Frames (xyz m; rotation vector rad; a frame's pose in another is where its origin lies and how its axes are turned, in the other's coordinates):
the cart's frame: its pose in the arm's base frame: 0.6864 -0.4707 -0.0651 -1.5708 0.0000 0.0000
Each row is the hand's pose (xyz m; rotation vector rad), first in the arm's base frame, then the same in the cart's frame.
Working: the arm's base frame: its pose in the cart's frame: -0.6864 -0.0651 0.4707 1.5708 0.0000 0.0000

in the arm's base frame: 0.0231 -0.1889 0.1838 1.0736 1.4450 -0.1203
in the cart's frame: -0.6633 -0.2489 0.2818 2.2610 1.4161 1.1985
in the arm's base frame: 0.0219 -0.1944 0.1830 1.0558 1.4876 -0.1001
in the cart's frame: -0.6645 -0.2481 0.2763 2.2224 1.4309 1.2505
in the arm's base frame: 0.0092 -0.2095 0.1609 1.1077 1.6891 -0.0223
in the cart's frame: -0.6772 -0.2260 0.2612 2.1482 1.5471 1.5068
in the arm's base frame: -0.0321 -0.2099 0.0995 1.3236 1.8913 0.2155
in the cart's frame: -0.7185 -0.1646 0.2608 -1.9445 -1.3952 -1.7540
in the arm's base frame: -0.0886 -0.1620 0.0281 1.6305 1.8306 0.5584
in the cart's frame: -0.7750 -0.0932 0.3087 -1.8117 -0.9423 -1.7694
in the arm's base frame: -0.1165 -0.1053 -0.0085 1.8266 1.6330 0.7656
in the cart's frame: -0.8029 -0.0566 0.3654 -1.8291 -0.6137 -1.6971
